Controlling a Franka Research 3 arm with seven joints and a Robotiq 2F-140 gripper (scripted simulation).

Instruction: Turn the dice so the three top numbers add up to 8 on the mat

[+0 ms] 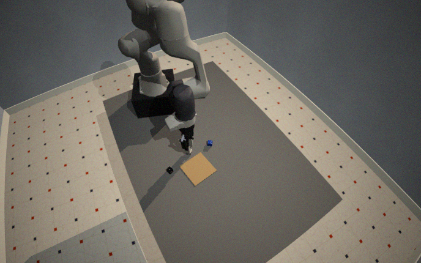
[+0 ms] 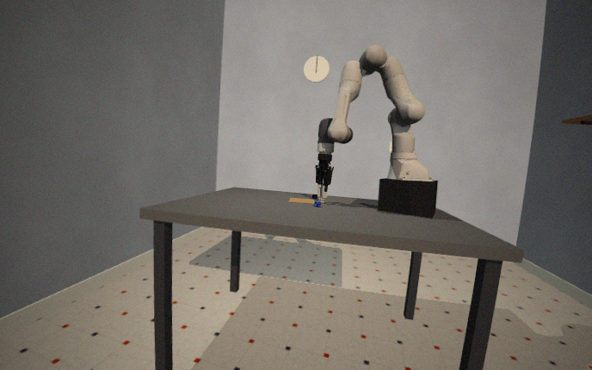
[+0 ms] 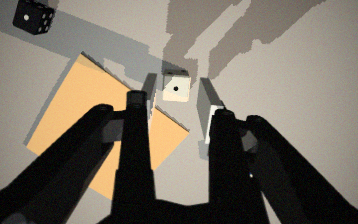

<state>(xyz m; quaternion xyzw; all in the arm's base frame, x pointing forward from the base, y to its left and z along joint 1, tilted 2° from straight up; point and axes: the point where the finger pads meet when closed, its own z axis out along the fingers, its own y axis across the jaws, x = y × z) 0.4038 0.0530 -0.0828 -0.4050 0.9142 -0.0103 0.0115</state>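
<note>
The white die lies 50 mm below my hand. Also, from my hand: blue die (120 mm to the left, 50 mm below); then black die (130 mm to the right, 70 mm ahead, 50 mm below); then tan mat (110 mm ahead, 60 mm below).
</note>
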